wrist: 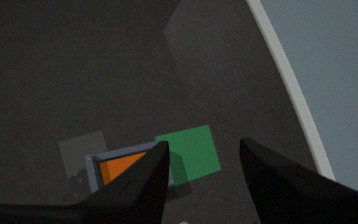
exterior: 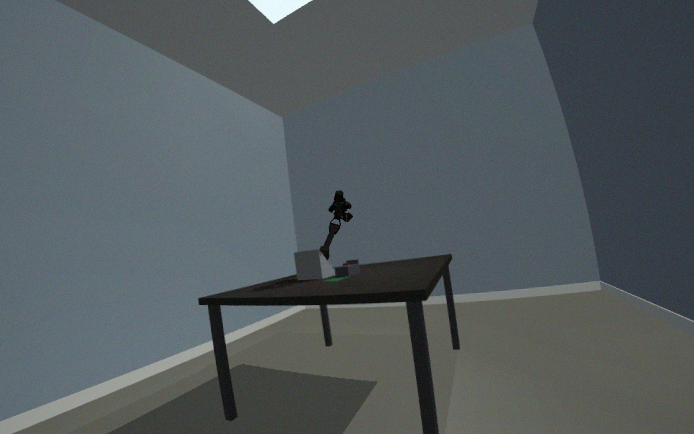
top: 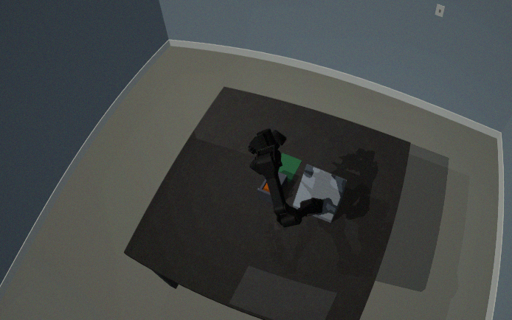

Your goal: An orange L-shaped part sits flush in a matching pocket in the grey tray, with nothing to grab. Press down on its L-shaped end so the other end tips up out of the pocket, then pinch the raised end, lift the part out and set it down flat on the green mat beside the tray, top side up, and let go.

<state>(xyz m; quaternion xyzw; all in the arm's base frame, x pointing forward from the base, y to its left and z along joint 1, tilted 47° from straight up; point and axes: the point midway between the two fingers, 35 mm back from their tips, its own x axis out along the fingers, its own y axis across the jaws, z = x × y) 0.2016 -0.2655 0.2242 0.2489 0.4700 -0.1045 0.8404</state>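
The orange L-shaped part is 20 mm behind my gripper tip and 310 mm below it. Round my gripper tip: green mat 40 mm behind, 170 mm to the right, 370 mm below.
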